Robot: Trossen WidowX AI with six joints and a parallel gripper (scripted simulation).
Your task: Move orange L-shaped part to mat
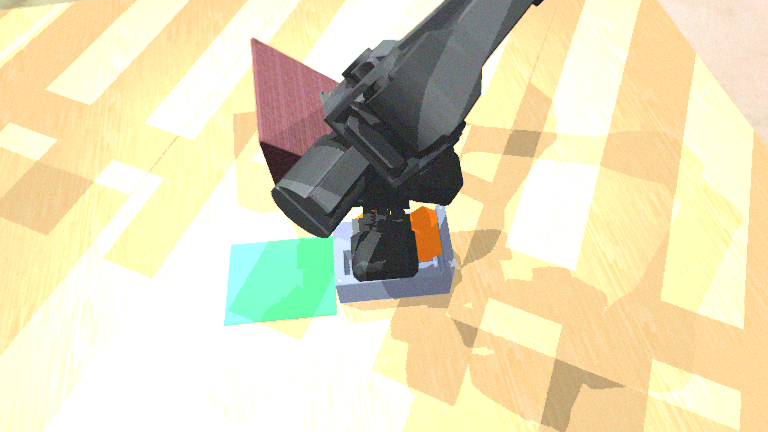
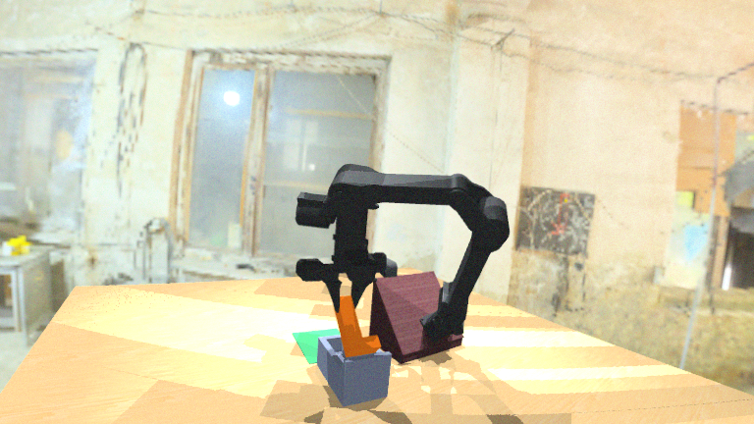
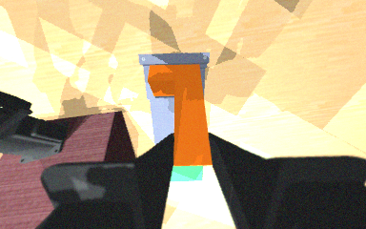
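The green mat lies 5 cm behind my gripper tip, 14 cm to the right of it and 16 cm below it. Round my gripper tip: orange L-shaped part (1 cm behind, 4 cm to the left, 3 cm below).
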